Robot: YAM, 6 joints.
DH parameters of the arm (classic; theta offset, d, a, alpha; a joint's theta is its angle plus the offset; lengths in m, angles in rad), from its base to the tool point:
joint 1: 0 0.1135 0.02 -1.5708
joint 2: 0 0 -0.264 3.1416
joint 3: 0.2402 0 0.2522 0
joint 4: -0.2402 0 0.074 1.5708
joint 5: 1.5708 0 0 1.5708
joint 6: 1.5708 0.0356 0 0
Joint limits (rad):
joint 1: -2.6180..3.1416
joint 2: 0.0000..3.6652
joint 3: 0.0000..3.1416
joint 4: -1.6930..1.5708
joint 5: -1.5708..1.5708
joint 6: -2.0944..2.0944
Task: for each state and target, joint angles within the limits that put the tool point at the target. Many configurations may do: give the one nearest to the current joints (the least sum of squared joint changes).
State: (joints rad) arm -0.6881 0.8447 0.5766 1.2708 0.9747 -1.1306
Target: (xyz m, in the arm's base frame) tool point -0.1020 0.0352 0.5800
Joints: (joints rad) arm -0.5881 0.6576 1.4613 1.2184 0.8741 -1.1306
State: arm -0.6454 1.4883 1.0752 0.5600 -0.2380 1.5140
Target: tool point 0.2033 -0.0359 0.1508
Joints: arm -0.2348 1.1395 0.2636 0.3619 -0.3554 1.5140
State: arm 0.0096 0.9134 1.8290 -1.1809 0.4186 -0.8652
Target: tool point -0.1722 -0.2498 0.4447
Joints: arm 0.9071 0.2122 2.1497 -1.2239 0.5380 -0.8652
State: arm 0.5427 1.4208 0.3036 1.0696 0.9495 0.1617
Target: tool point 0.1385 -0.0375 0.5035
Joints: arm -0.0591 0.9796 1.0664 1.1739 0.9641 0.1617
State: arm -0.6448 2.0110 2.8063 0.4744 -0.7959 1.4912
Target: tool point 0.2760 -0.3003 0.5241
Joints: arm -0.8997 1.8760 2.0926 0.3139 -0.9728 1.4912
